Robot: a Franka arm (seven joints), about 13 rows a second.
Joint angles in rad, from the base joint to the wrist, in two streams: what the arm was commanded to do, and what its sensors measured. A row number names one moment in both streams.
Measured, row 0:
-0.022, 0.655, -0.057, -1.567, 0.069, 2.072, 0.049
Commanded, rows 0 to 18:
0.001, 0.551, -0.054, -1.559, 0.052, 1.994, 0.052
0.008, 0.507, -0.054, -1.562, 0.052, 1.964, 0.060
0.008, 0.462, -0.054, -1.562, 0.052, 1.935, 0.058
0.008, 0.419, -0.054, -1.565, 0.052, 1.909, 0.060
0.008, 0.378, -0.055, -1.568, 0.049, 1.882, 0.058
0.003, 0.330, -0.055, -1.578, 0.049, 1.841, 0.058
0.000, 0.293, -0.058, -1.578, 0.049, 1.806, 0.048
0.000, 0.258, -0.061, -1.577, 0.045, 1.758, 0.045
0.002, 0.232, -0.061, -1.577, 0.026, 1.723, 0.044
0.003, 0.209, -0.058, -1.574, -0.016, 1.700, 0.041
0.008, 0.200, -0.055, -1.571, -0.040, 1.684, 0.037
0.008, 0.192, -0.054, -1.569, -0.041, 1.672, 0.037
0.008, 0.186, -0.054, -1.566, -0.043, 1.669, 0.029
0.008, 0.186, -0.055, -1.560, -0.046, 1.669, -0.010
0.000, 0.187, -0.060, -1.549, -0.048, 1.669, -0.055
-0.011, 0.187, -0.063, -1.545, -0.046, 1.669, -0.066
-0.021, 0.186, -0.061, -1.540, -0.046, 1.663, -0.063
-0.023, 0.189, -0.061, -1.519, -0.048, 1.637, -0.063
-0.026, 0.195, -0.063, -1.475, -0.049, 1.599, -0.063
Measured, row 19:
-0.011, 0.204, -0.071, -1.526, -0.026, 1.655, -0.049
